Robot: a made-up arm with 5 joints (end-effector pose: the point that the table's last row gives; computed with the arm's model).
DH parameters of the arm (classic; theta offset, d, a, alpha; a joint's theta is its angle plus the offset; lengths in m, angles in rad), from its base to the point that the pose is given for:
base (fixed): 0 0 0.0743 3.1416
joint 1: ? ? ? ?
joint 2: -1.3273 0 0.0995 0
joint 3: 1.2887 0 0.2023 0
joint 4: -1.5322 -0.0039 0 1.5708
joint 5: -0.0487 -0.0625 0 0
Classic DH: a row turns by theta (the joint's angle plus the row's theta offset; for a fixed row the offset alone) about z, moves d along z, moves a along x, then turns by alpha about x.
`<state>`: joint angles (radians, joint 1 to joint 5).
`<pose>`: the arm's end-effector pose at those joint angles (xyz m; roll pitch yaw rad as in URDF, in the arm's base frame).
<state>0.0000 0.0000 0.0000 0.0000 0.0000</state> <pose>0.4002 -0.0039 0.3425 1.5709 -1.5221 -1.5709</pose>
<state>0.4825 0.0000 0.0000 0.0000 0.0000</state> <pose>0.3612 -0.1547 0.3425 1.5708 -1.5221 -2.0533</pose>
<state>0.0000 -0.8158 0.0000 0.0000 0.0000</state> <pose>0.2334 -0.0039 0.5198 3.0958 -0.7539 -3.0748</pose>
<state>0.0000 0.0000 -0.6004 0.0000 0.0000</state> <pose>0.3495 -0.0039 0.4906 3.0706 -0.9687 -3.0555</pose>
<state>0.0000 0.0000 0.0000 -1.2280 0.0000</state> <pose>0.3587 -0.0039 0.4013 3.1242 -0.3424 -3.0899</pose>
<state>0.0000 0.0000 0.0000 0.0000 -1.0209</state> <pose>0.4002 -0.0039 0.3425 1.5708 -0.5012 -1.5708</pose>
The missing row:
joint 1: 0 -0.2381 0.0373 1.5708
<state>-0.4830 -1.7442 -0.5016 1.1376 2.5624</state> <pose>-0.0713 -0.0808 0.4539 -2.8566 0.3695 1.1645</pose>
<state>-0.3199 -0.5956 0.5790 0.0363 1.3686</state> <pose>0.3294 0.0804 0.3414 -1.5505 -0.2509 1.8857</pose>
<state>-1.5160 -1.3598 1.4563 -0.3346 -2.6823</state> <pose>0.0897 0.2101 0.2848 2.1171 1.0996 0.4417</pose>
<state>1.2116 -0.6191 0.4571 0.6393 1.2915</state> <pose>0.1601 -0.2397 0.3423 -1.0708 -0.2902 0.2041</pose>
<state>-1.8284 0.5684 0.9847 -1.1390 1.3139</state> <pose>0.0327 0.1732 0.0794 -1.1390 -0.2790 -3.0102</pose>
